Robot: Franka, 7 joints.
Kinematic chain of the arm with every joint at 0, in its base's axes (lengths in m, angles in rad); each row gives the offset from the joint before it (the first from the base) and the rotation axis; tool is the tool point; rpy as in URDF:
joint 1: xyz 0 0 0.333 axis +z
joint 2: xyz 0 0 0 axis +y
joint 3: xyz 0 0 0.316 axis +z
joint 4: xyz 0.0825 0 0 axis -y
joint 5: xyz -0.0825 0 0.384 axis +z
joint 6: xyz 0 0 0 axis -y
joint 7: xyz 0.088 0 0 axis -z
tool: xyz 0 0 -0.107 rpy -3.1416 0 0
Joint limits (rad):
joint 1: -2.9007..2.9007
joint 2: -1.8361..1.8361
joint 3: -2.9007..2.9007
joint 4: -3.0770..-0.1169
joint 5: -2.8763..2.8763
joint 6: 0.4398..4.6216
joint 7: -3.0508..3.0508
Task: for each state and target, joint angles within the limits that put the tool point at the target. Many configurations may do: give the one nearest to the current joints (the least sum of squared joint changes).
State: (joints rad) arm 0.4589 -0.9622 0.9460 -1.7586 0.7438 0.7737 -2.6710
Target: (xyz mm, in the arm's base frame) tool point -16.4 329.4 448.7
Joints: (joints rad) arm 0.2073 -0.8276 0.9855 -2.3136 0.6148 0.8152 -2.6710
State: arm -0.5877 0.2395 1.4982 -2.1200 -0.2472 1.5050 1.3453
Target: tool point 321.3 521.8 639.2
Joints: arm -0.2603 0.3454 1.4943 -1.5534 -0.2799 1.9897 1.3453
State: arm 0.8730 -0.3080 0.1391 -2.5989 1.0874 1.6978 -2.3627
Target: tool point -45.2 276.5 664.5
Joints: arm 1.1069 -0.9758 0.1532 -2.3924 1.1065 1.5011 -2.3627
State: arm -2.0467 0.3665 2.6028 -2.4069 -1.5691 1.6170 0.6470
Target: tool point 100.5 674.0 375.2
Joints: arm -1.4121 -0.4590 2.9007 -1.7322 -1.7175 1.9564 0.6470
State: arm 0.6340 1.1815 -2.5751 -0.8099 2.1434 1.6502 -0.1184
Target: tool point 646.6 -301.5 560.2
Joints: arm 0.2646 1.4966 -2.1838 -1.2937 1.9366 1.4003 -0.1184
